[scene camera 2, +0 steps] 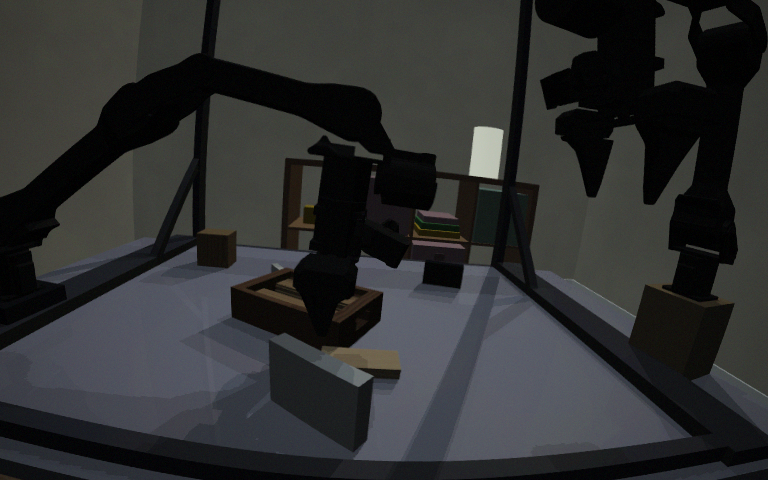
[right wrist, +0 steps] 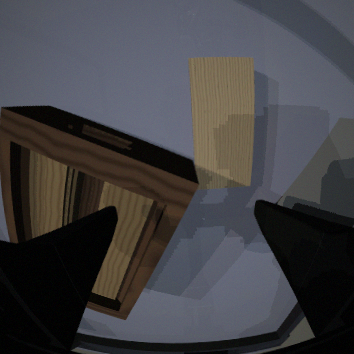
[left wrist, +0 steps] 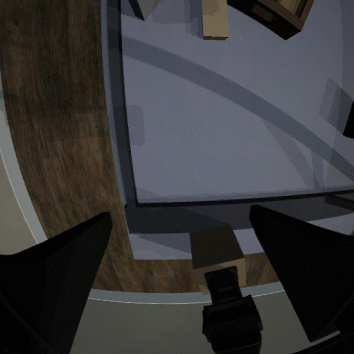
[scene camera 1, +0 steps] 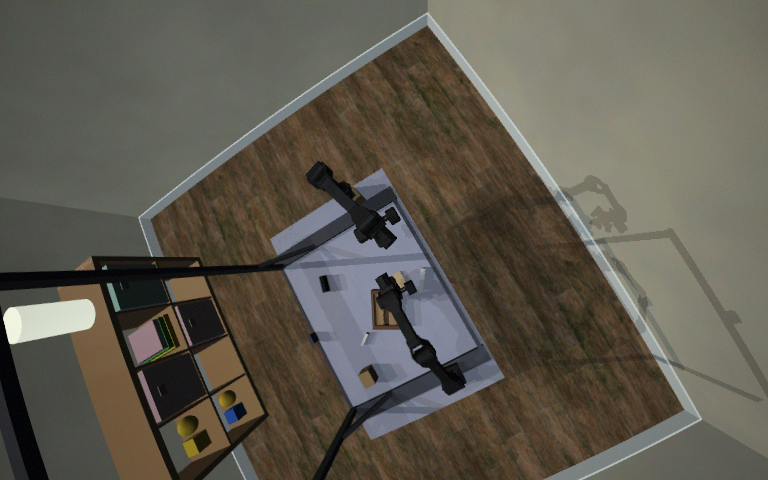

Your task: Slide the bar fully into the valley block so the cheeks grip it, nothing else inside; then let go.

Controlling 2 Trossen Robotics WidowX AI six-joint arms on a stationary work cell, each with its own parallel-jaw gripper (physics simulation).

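Places are measured from the left arm's base along level axes (x back, y right, z up), in centimetres.
Pixels of known places: left gripper, fingertip midpoint: (scene camera 2: 617, 200) (left wrist: 181, 215); right gripper, fingertip midpoint: (scene camera 2: 326, 318) (right wrist: 185, 210); left arm's base at its link origin: (scene camera 2: 689, 293) (left wrist: 221, 278); right arm's base at its link origin: (scene camera 2: 13, 291) (scene camera 1: 452, 377).
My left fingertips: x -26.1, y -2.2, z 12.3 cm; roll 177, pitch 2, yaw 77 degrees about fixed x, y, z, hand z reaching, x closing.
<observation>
For each thing: its top centre in the pictures, then the offset to it from my left fingertips.
- pale wooden bar at its top centre: (right wrist: 223, 126) (scene camera 2: 360, 357) (left wrist: 214, 10) (scene camera 1: 400, 281) dy +12.7, dx -22.4, dz -22.9 cm
- dark brown valley block at its top centre: (right wrist: 70, 251) (scene camera 2: 307, 290) (scene camera 1: 385, 309) dy +27.3, dx -27.8, dz -19.5 cm
- grey slab at its top centre: (scene camera 2: 317, 357) (scene camera 1: 421, 280) dy +3.8, dx -28.9, dz -17.1 cm
- wooden cube at its top centre: (scene camera 2: 216, 231) (scene camera 1: 366, 379) dy +57.0, dx -46.9, dz -17.1 cm
- small white piece at its top centre: (scene camera 2: 280, 268) (scene camera 1: 364, 339) dy +46.6, dx -32.0, dz -22.0 cm
- black block at its top centre: (scene camera 2: 444, 263) (scene camera 1: 322, 284) dy +43.7, dx +3.4, dz -19.5 cm
The pale wooden bar (scene camera 1: 399, 279) (scene camera 2: 365, 359) (left wrist: 215, 20) (right wrist: 222, 100) lies flat on the table outside the valley block. The dark brown valley block (scene camera 2: 271, 314) (left wrist: 281, 26) (right wrist: 100, 160) has pale cheeks and a dark gap between them. The bar's near end is close to a corner of the block; whether they touch is unclear. My right gripper (scene camera 2: 323, 327) (right wrist: 185, 210) is open and empty, pointing down above the corner of the block and near the bar's end. My left gripper (scene camera 2: 620, 199) (left wrist: 181, 215) is open and empty, high above the table at the right of scene camera 2.
A grey slab (scene camera 1: 422, 277) (scene camera 2: 317, 384) (left wrist: 145, 6) stands on edge beside the bar. A wooden cube (scene camera 1: 368, 376) (scene camera 2: 216, 247), a small white piece (scene camera 1: 365, 338) (scene camera 2: 276, 268) and a black block (scene camera 1: 324, 283) (scene camera 2: 442, 273) stand farther back in scene camera 2. Dark frame rails border the table.
</observation>
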